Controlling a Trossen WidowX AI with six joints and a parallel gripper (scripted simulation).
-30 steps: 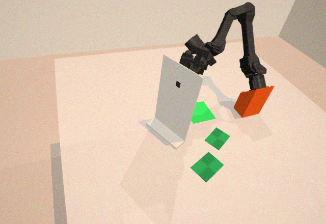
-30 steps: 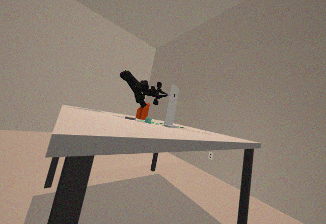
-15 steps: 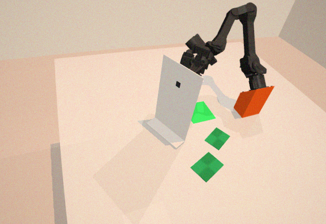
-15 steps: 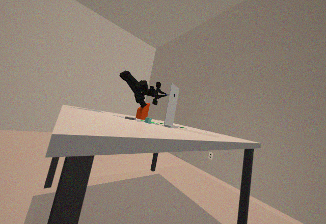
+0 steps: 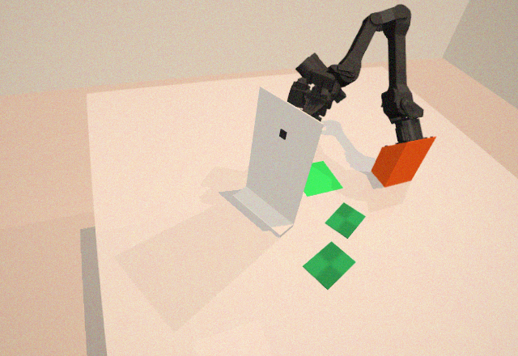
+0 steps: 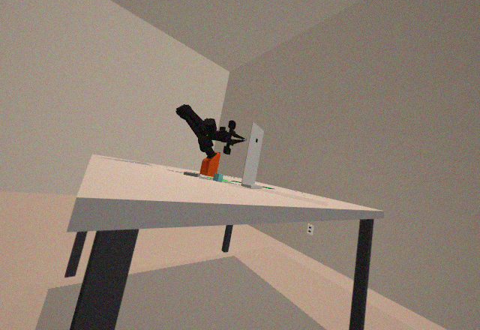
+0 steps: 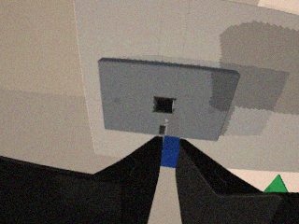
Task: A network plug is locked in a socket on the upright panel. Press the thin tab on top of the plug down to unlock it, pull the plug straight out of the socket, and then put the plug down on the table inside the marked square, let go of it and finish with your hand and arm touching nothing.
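My gripper tip is 120 mm past the bright green square, 30 mm to the left of it and 240 mm above it. Also, from my gripper tip: thin pale tab (10 mm ahead); then blue plug (right at my gripper tip); then grey upright panel (60 mm ahead, 40 mm to the left, 90 mm below).
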